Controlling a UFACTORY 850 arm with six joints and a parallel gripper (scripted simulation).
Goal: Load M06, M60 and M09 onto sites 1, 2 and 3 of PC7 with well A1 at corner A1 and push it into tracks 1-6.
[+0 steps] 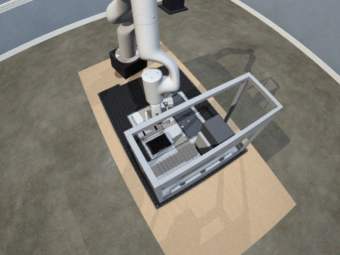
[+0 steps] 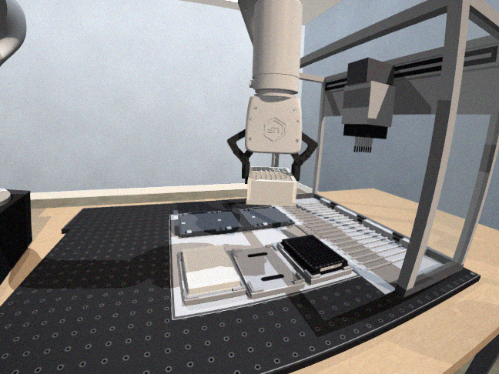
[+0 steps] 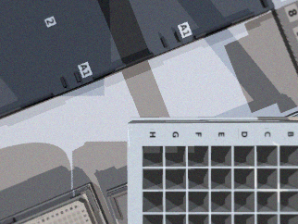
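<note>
The dark carrier PC7 lies 1 cm behind my hand, 19 cm to the left of it and 16 cm below it. From my hand the other things lie so: black 96-well plate M06: 9 cm ahead, 5 cm to the right, 15 cm below; white 96-well plate: 1 cm below; nest S2: 2 cm behind, 5 cm to the right, 17 cm below.
</note>
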